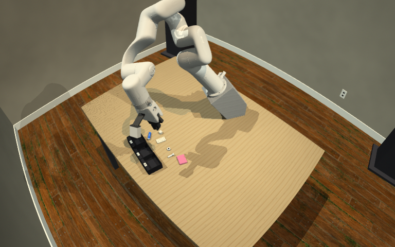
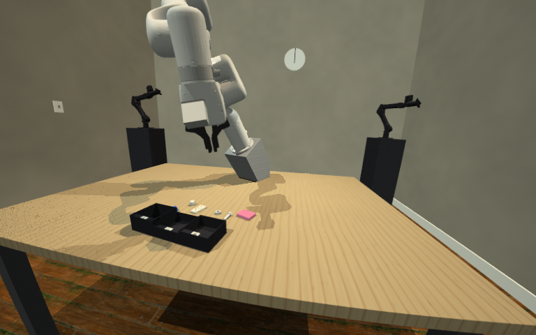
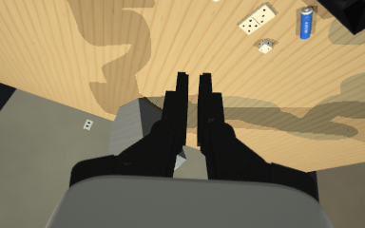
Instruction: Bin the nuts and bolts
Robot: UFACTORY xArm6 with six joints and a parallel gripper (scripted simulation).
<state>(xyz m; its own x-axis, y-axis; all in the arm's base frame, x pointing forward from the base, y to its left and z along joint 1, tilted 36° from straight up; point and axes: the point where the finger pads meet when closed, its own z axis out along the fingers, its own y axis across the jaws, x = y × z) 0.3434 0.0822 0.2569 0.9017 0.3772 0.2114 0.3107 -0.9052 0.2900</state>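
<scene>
My hand is 5 cm short of the black bin marked R, 8 cm to the left of it and 22 cm above it. The rest, counted from my hand: white bolt: 4 cm behind, 3 cm to the left, 24 cm below; then grey hex nut: 6 cm behind, 1 cm to the right, 24 cm below; then pink pad: 6 cm behind, 9 cm to the left, 24 cm below.
</scene>
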